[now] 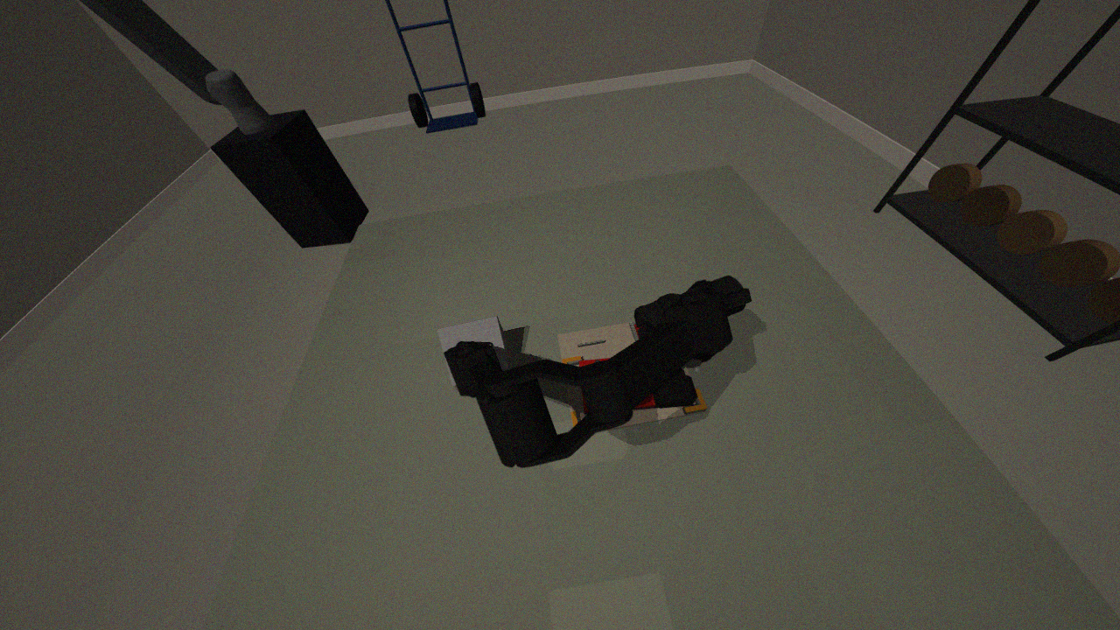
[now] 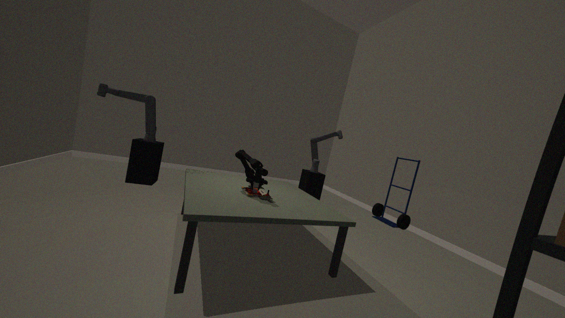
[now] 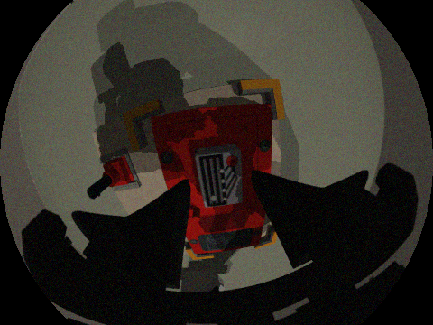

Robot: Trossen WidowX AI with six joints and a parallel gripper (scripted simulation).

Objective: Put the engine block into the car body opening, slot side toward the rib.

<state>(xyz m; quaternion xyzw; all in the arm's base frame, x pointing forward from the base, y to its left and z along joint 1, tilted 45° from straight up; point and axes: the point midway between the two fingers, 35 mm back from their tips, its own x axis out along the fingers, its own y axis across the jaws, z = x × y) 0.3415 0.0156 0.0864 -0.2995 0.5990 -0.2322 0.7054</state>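
Now: the grey ribbed engine block 10 mm below my gripper tip.
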